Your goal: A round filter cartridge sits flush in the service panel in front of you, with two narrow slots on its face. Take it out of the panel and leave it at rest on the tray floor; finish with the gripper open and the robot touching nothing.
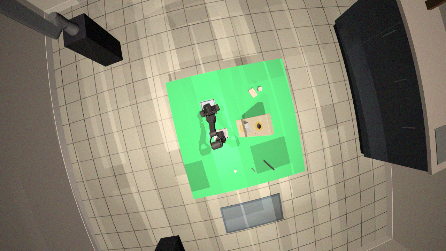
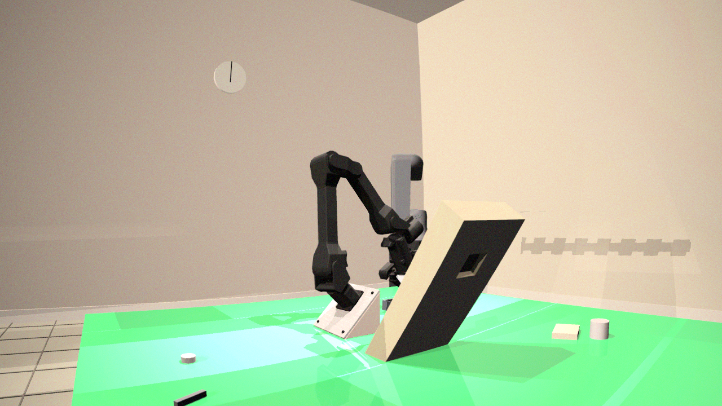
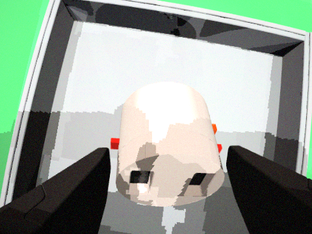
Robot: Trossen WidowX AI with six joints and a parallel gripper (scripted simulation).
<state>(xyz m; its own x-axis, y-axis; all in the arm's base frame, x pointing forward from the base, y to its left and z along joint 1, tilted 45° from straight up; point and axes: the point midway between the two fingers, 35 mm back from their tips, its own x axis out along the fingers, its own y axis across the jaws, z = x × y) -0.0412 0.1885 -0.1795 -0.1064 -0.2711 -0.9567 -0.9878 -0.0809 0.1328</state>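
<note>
Right now the round white filter cartridge is 1 cm below my gripper tip. From my gripper tip the other things lie so: beige block: 48 cm ahead, 4 cm to the left, 4 cm below; then grey square tray: 1 cm to the left, 4 cm below; then tan service panel: 36 cm ahead, 29 cm to the right, 10 cm above.
</note>
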